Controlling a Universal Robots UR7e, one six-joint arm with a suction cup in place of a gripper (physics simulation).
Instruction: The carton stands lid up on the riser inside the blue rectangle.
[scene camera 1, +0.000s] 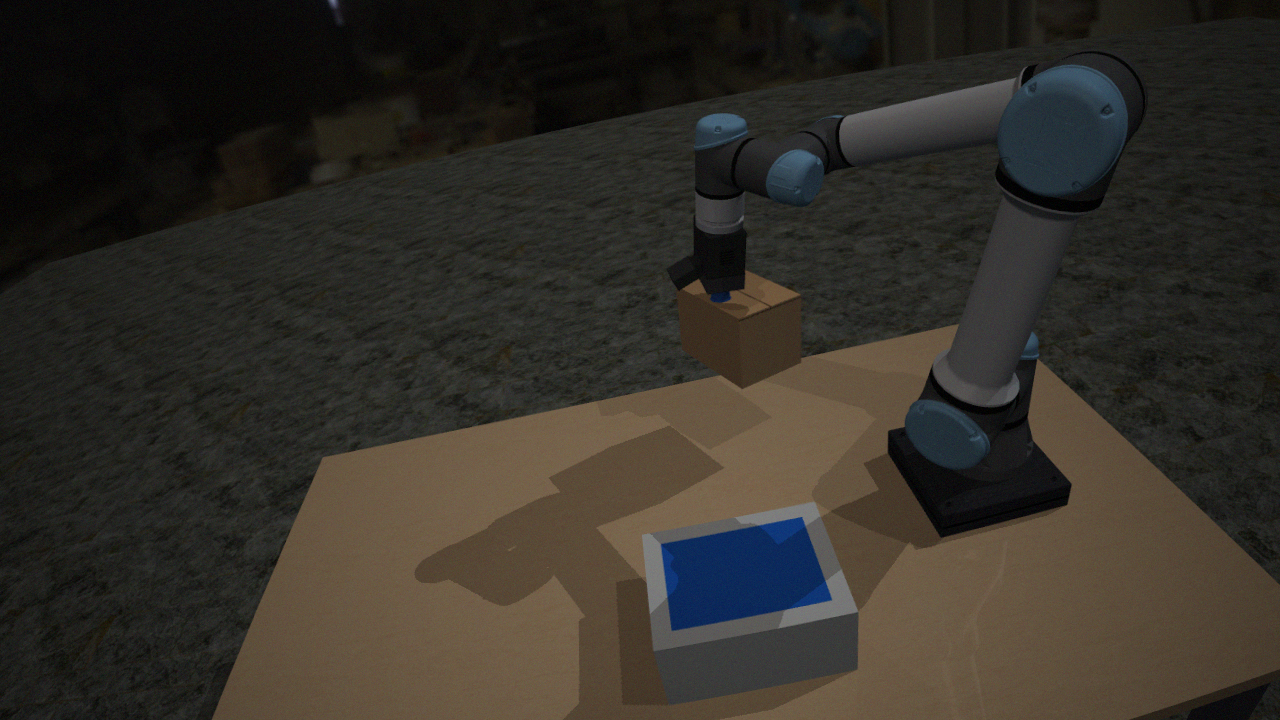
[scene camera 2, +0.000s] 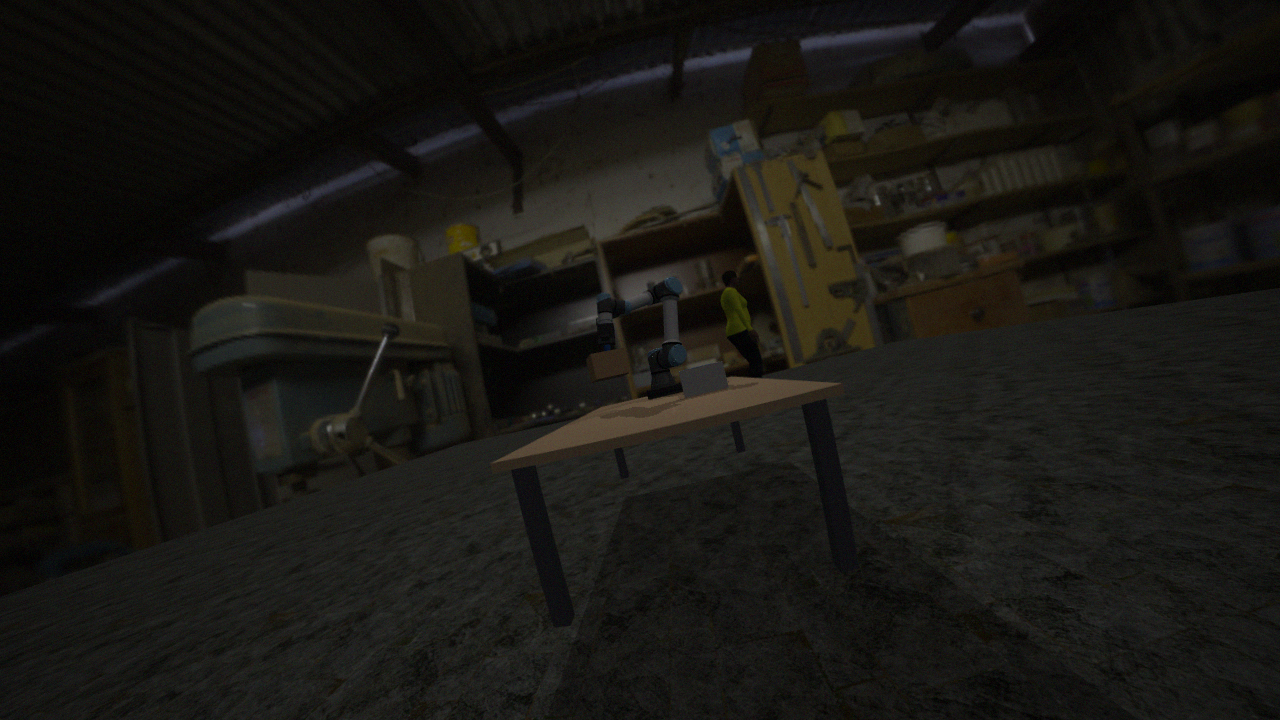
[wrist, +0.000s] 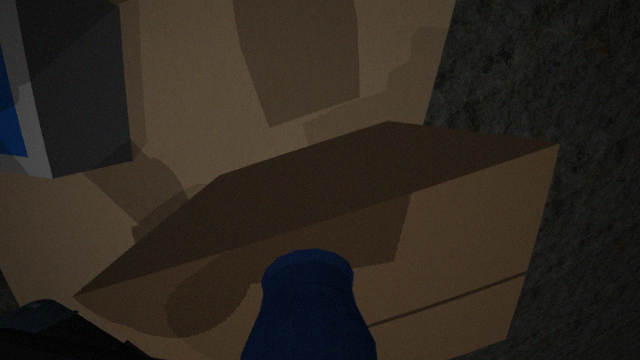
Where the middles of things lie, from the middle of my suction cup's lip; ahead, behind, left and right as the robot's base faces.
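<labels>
With the brown cardboard carton (scene camera 1: 756, 334) as my reference, my suction cup is 3 cm past it, 2 cm to the left of it and 8 cm above it. Then there is the grey riser (scene camera 2: 711, 377), which I find 42 cm to the left of my suction cup, 10 cm ahead of it and 25 cm below it.
</labels>
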